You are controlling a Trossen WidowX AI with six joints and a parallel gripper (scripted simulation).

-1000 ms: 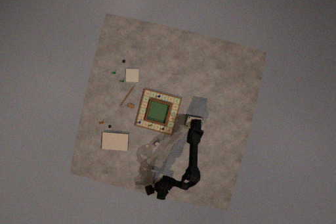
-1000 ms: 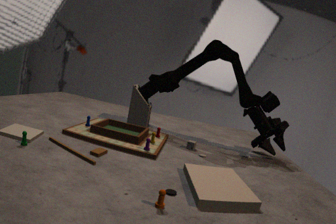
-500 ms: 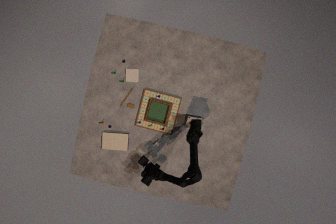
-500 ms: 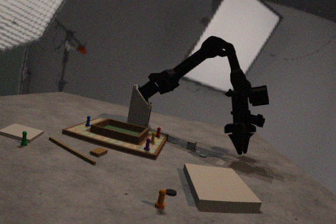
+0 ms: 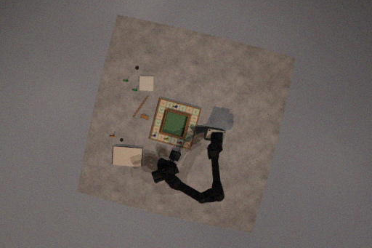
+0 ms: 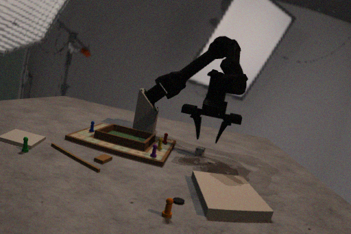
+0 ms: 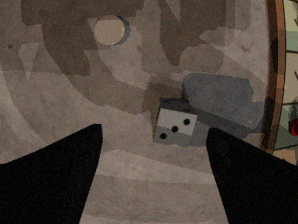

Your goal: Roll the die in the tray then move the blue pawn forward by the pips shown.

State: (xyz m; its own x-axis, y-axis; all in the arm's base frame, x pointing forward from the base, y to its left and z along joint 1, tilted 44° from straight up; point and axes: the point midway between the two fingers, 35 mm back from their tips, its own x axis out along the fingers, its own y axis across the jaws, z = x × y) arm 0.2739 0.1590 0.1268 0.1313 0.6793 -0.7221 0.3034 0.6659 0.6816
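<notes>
My gripper tip is now 1 cm past the grey die, 1 cm to the left of it and 4 cm above it. From my gripper tip the other things lie so: red pawn 5 cm behind, 12 cm to the right, 2 cm below; then yellow pawn 4 cm ahead, 14 cm to the right, 2 cm below; then purple pawn 13 cm ahead, 16 cm to the right, 2 cm below.
</notes>
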